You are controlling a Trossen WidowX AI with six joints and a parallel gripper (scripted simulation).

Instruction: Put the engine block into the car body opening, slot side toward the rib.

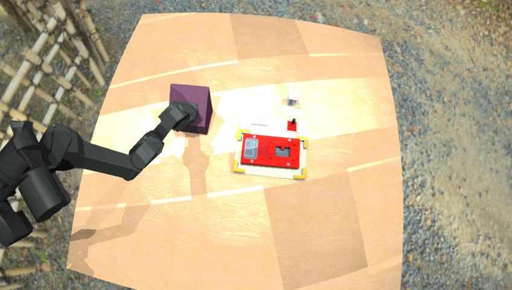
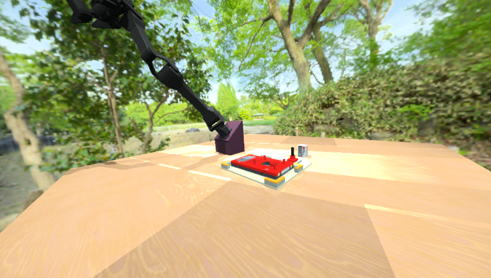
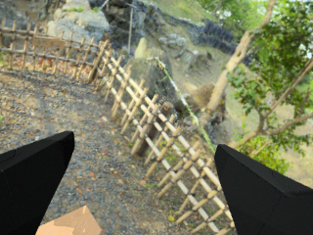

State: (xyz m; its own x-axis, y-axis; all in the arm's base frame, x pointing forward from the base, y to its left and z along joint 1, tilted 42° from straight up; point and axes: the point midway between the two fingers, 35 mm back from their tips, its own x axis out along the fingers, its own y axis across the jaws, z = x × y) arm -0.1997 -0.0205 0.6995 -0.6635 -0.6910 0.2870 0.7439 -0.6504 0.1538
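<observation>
Right now the grey engine block is 68 cm to the left of my gripper tip, 59 cm below it and 54 cm ahead of it. From my gripper tip the other things lie so: black upright peg: 58 cm to the left, 58 cm below, 56 cm ahead.
</observation>
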